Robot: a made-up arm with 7 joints. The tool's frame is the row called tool.
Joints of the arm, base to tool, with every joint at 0 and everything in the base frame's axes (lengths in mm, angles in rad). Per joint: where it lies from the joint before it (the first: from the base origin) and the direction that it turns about. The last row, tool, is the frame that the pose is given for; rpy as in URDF.
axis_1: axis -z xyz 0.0 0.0 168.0
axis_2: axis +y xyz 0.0 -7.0 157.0
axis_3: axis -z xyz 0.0 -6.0 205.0
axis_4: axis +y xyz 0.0 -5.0 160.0
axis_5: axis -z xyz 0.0 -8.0 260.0
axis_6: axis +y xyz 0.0 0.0 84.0
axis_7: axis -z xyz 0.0 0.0 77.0
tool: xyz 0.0 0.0 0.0 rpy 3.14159 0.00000 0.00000
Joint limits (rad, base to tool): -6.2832..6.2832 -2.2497..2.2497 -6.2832..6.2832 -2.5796..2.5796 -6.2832..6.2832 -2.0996..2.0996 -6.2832..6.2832
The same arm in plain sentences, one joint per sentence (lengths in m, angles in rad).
The arm has seven revolute joints in a row. What follows holds with every joint at zero, and every direction is one of the base frame's.
Joint 1 is mounted 0.168 m along +z from the base frame's origin and rotates about -z, from -6.2832 to 6.2832 rad.
Joint 2 is mounted 0.007 m along -y and 0.157 m along +z from joint 1 and rotates about +y, from -2.2497 to 2.2497 rad.
Joint 3 is mounted 0.006 m along -y and 0.205 m along +z from joint 2 and rotates about -z, from -6.2832 to 6.2832 rad.
Joint 4 is mounted 0.005 m along -y and 0.16 m along +z from joint 3 and rotates about +y, from -2.5796 to 2.5796 rad.
Joint 5 is mounted 0.008 m along -y and 0.26 m along +z from joint 4 and rotates about -z, from -6.2832 to 6.2832 rad.
Joint 6 is mounted 0.084 m along +z from joint 5 and rotates about +y, from -2.0996 to 2.0996 rad.
Joint 7 is mounted 0.077 m along +z from joint 6 and rotates about -z, from -6.2832 to 6.2832 rad.
The tool frame, which is the frame that the pose is given for, is mounted at the same point as joint 7; its axes are the base frame's turned by roll 3.1416, pitch 0 and yaw 0 rad (as in URDF: about the fixed x, then y, then z).

